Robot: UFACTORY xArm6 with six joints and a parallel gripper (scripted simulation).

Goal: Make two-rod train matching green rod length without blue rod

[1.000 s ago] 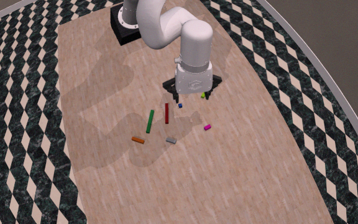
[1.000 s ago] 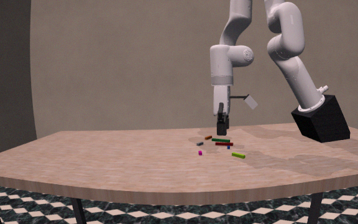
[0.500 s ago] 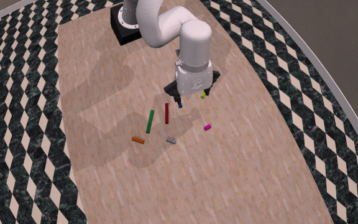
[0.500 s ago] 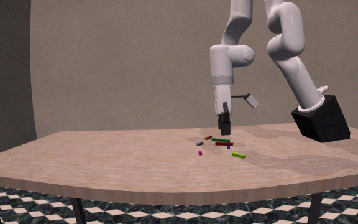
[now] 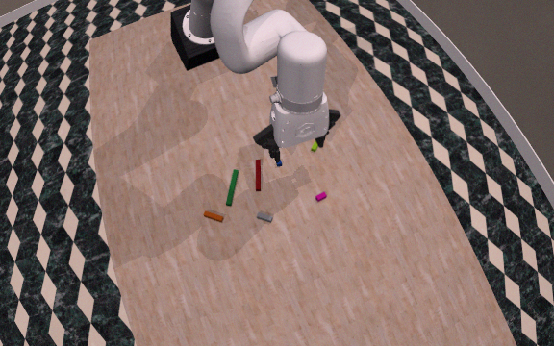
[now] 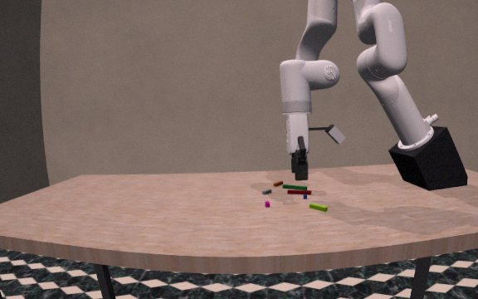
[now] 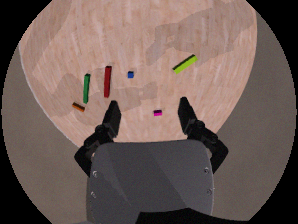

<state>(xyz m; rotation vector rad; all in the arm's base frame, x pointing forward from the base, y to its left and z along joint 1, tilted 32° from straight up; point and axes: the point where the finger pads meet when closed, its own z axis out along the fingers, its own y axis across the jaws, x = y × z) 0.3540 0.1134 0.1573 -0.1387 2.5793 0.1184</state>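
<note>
Now: hand 10 cm short of the grey rod, 9 cm to the left of it and 8 cm above it. Round my hand: small blue rod (8 cm below, 3 cm to the right, 2 cm behind); then red rod (8 cm to the right, 8 cm below); then lime rod (8 cm below, 6 cm to the left, 5 cm behind).
</note>
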